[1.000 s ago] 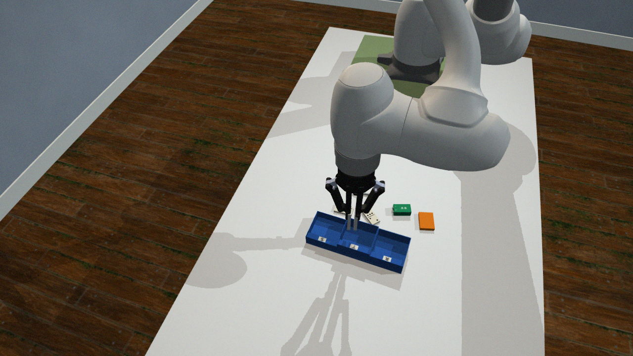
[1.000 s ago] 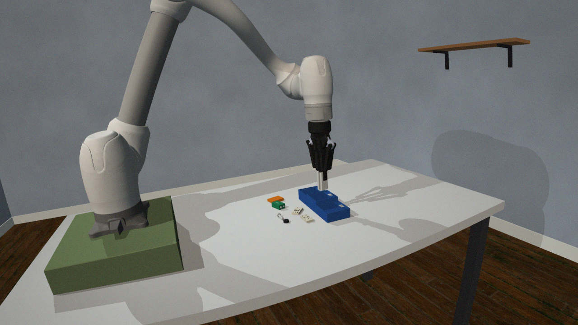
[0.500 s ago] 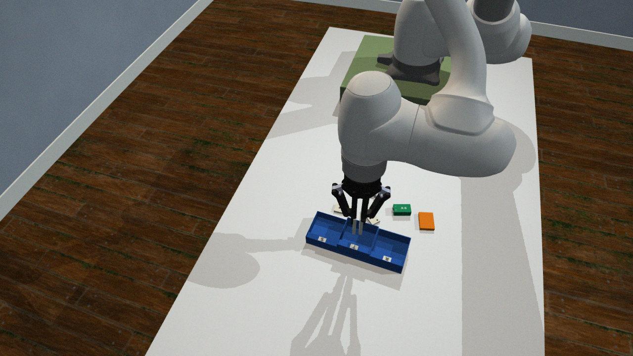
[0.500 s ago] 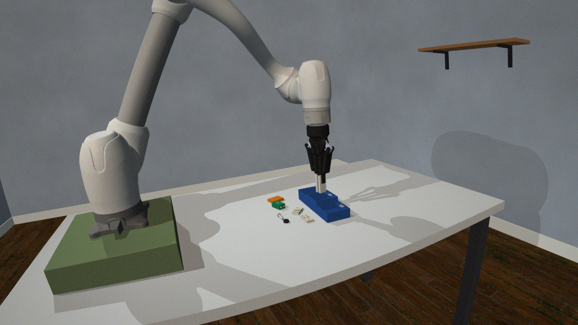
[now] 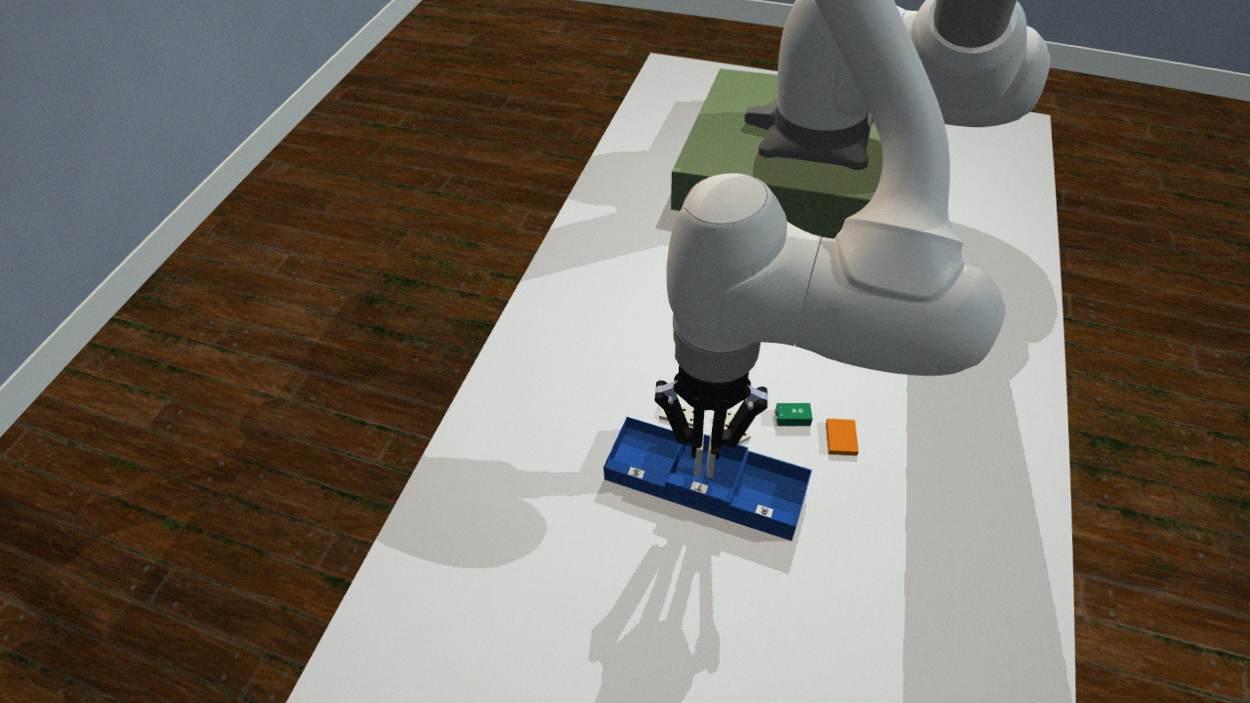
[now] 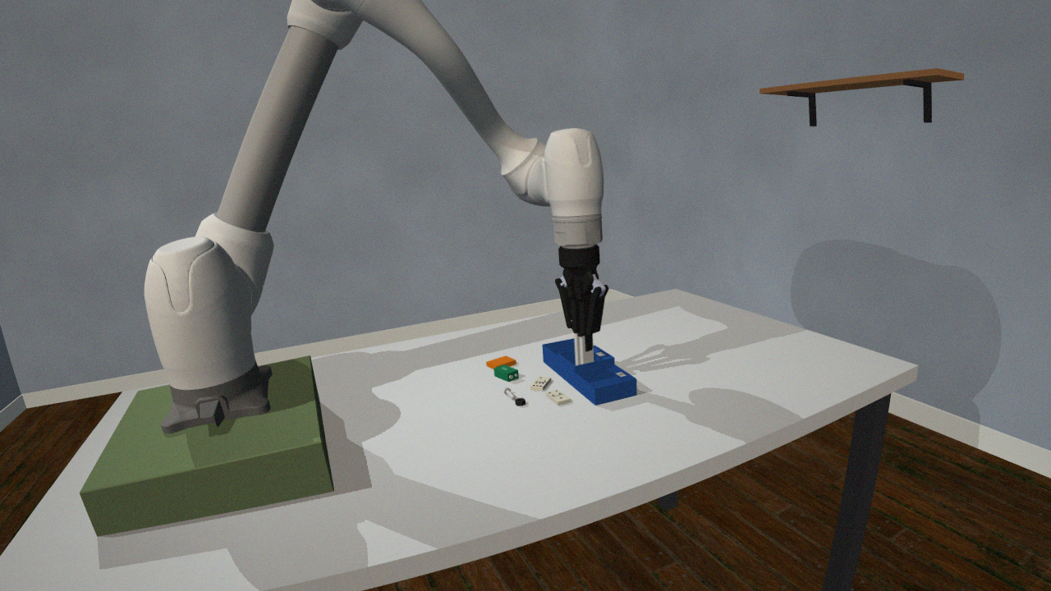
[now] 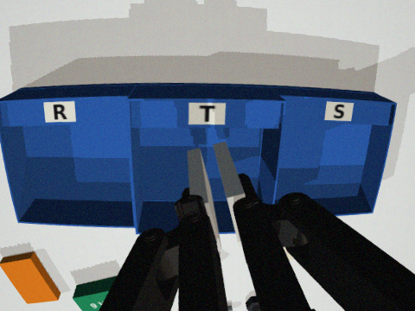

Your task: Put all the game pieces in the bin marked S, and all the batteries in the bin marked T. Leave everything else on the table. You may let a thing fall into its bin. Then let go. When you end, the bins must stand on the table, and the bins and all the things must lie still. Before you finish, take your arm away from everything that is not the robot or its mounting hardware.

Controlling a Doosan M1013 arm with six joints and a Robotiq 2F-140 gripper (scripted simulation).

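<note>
Right now my hand is 40 mm above the blue three-compartment bin. Round my hand: grey bolt: 160 mm behind, 50 mm below, 10 mm to the left; then green 9 V battery: 130 mm behind, 90 mm to the left, 50 mm below; then cream domino: 90 mm behind, 60 mm below, 20 mm to the left.
</note>
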